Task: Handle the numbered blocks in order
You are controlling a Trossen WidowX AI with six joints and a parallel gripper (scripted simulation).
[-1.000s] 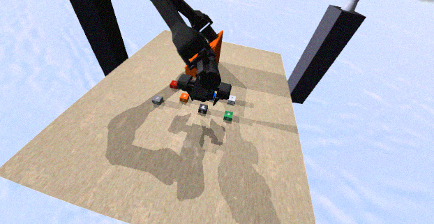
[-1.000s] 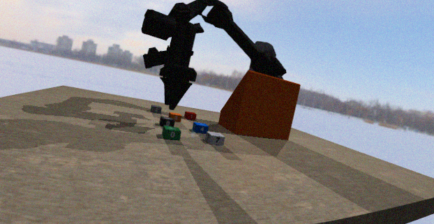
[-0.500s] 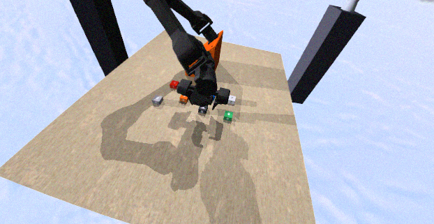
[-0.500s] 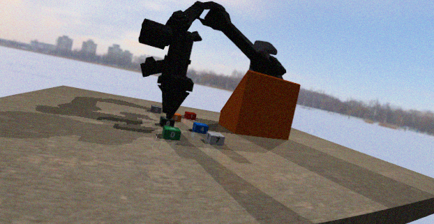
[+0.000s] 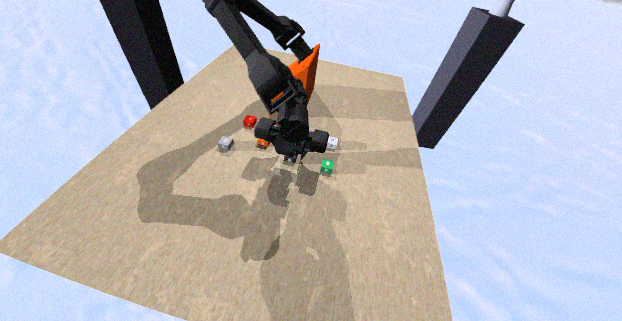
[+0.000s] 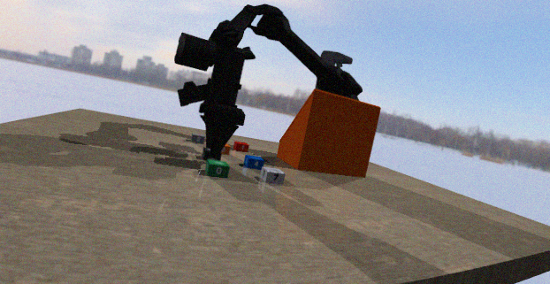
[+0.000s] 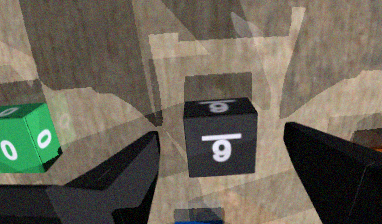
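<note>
The white block is 12 cm to the left of my gripper tip and 8 cm behind it. The rest, counted from my gripper tip: black block (right at my gripper tip); then blue block (8 cm behind, 3 cm to the left); then orange block (9 cm to the right, 5 cm behind).
</note>
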